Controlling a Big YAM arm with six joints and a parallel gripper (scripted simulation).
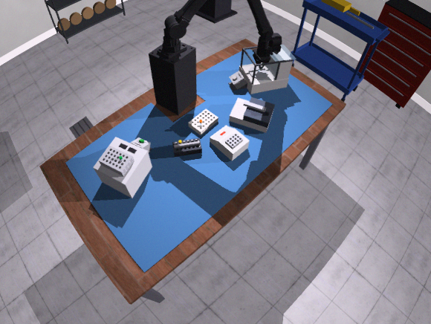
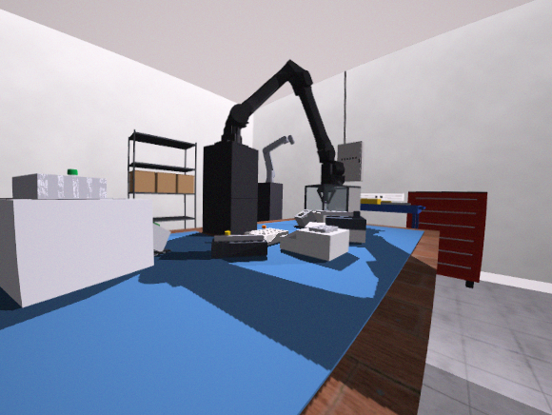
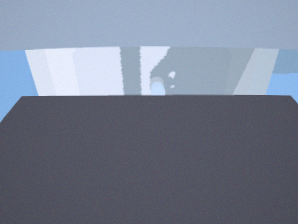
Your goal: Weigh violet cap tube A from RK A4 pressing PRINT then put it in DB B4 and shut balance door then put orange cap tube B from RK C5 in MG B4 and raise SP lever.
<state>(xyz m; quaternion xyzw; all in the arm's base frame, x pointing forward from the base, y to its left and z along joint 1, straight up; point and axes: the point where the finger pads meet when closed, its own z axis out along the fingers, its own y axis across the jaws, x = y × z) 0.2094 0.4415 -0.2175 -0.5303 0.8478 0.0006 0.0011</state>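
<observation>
Right now my hand is 2 cm above the violet-capped tube. Also, from my hand: tube rack RK 46 cm to the right, 11 cm below, 2 cm ahead; then print key 13 cm to the right, 6 cm below, 6 cm behind; then SP lever 24 cm to the right, 17 cm ahead, 4 cm below.
</observation>
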